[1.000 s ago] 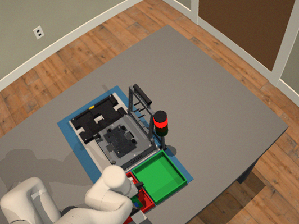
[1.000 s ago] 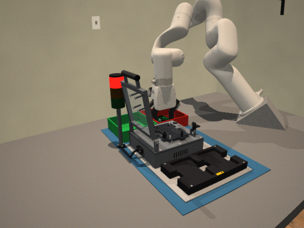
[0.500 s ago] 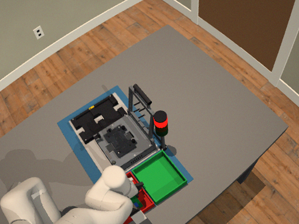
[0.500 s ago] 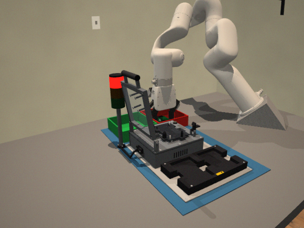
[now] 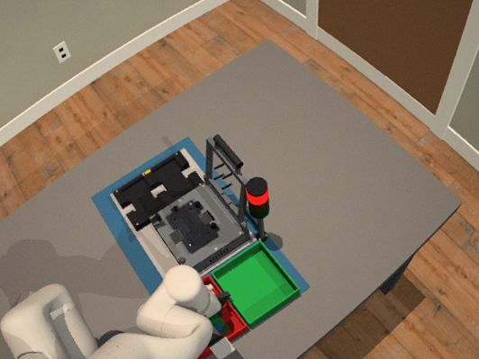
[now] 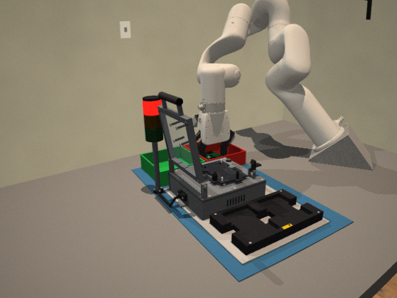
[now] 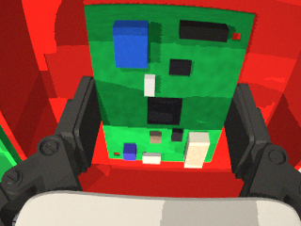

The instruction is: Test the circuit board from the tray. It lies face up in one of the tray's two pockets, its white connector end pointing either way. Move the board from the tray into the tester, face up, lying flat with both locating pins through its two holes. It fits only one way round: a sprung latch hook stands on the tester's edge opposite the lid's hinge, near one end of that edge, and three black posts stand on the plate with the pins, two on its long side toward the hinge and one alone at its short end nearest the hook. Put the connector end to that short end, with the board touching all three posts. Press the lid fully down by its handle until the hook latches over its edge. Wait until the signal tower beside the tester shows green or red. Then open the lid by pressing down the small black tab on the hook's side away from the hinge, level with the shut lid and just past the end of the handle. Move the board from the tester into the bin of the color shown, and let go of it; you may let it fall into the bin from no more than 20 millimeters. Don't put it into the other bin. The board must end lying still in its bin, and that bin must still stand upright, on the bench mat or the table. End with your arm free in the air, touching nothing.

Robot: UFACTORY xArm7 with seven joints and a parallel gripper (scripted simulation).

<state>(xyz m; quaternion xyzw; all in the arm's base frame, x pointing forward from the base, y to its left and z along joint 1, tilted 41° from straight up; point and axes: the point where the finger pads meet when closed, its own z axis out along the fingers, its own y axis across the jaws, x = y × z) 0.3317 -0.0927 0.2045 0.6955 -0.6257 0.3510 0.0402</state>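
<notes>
My hand is right at the red bin. Round my hand: tester plate: 200 mm to the left, 120 mm ahead, 50 mm above; green bin: 150 mm ahead; latch hook: 260 mm to the left, 70 mm above, 50 mm ahead.
</notes>
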